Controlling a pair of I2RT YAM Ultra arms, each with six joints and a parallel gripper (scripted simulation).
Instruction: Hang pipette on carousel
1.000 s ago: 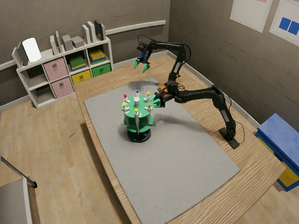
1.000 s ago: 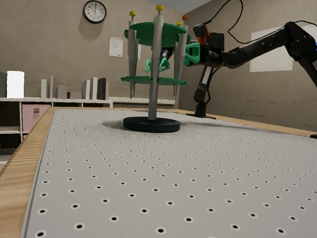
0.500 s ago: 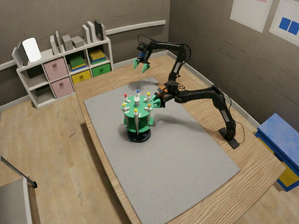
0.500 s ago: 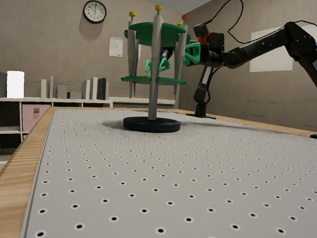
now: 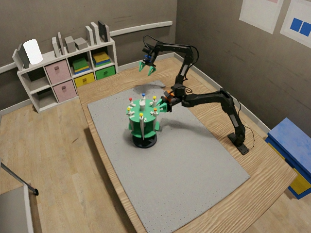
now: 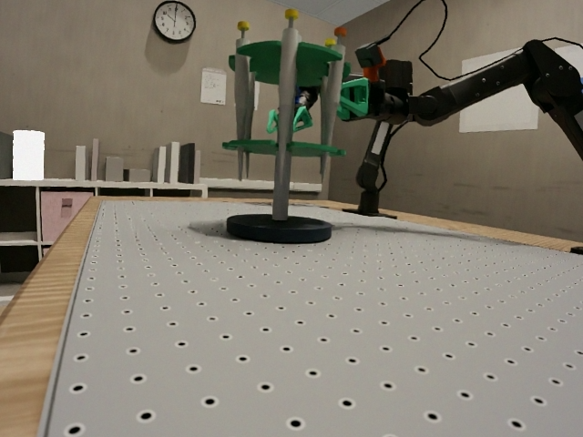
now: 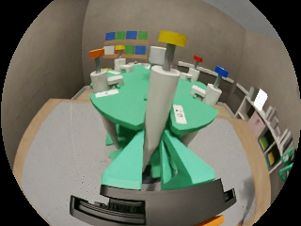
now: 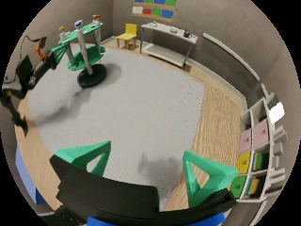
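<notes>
The hand pipette is 20 mm below my left hand and 10 mm ahead of it.
</notes>
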